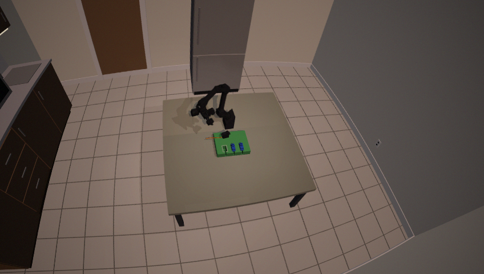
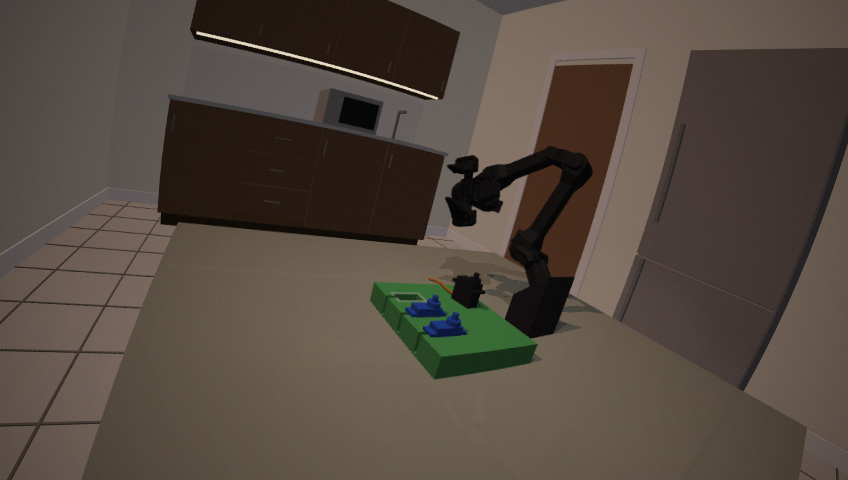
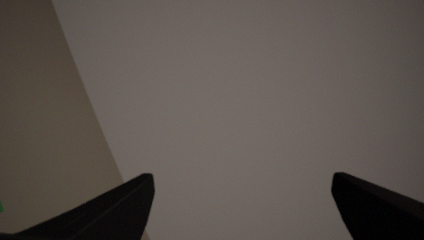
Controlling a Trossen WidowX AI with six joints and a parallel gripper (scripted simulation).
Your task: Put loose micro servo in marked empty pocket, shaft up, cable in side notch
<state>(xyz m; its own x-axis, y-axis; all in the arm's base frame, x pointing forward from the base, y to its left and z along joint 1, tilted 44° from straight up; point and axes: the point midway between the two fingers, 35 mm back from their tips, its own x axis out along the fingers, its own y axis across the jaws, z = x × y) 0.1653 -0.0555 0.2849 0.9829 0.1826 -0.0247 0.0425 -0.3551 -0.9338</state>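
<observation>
Now: gripper tip 2 cm short of the green deck, 19 cm to the right of it and 28 cm above it.
</observation>
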